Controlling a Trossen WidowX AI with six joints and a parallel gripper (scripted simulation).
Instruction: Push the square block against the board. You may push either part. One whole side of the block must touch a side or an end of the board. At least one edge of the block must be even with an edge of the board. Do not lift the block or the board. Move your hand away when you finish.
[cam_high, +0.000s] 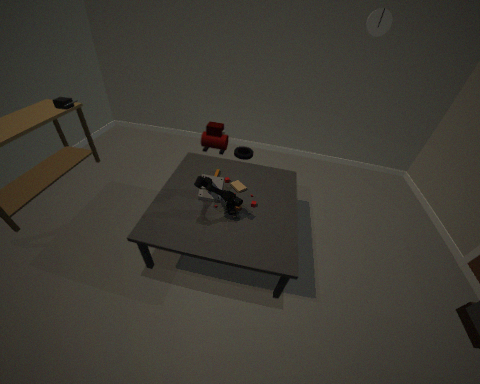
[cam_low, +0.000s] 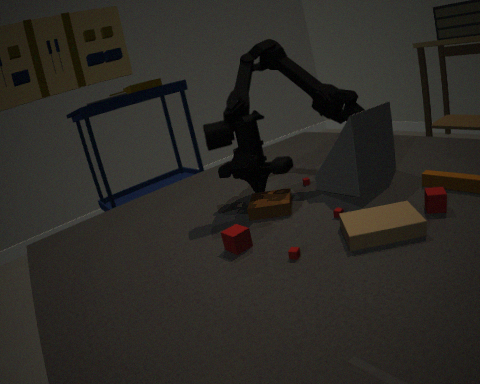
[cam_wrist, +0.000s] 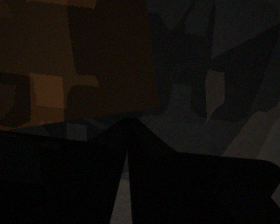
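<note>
Now: gripper tip 7 cm to the right of the brown square block, 3 cm short of it and 1 cm below it. From my gripper tip the other things lie so: orange bar: 47 cm to the left, 20 cm behind, 1 cm above; tan board: 36 cm to the left, 5 cm ahead, 1 cm above.
</note>
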